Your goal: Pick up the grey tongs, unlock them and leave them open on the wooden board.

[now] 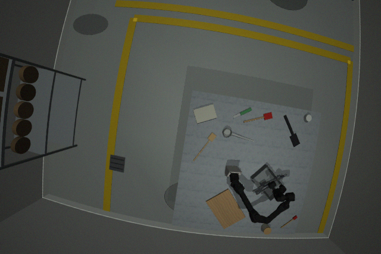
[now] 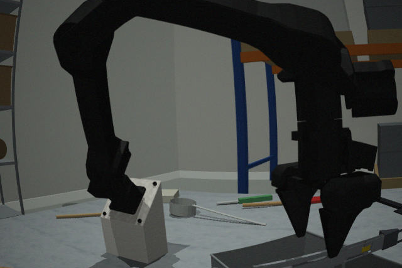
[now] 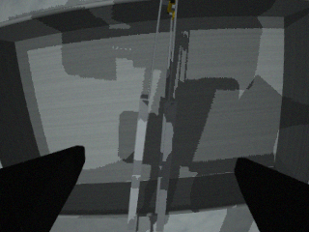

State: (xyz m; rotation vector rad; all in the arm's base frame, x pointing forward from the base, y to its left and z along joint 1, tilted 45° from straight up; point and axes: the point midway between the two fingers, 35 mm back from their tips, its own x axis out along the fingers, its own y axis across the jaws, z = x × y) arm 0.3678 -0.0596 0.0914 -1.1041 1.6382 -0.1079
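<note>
Right now my gripper tip is 70 mm above the roasting tin and 10 mm to the right of it. Also, from my gripper tip: red-headed spatula: 600 mm to the left, 140 mm behind, 90 mm below; then black spatula: 490 mm to the left, 190 mm ahead, 100 mm below; then wooden board: 350 mm behind, 290 mm to the right, 90 mm below.
</note>
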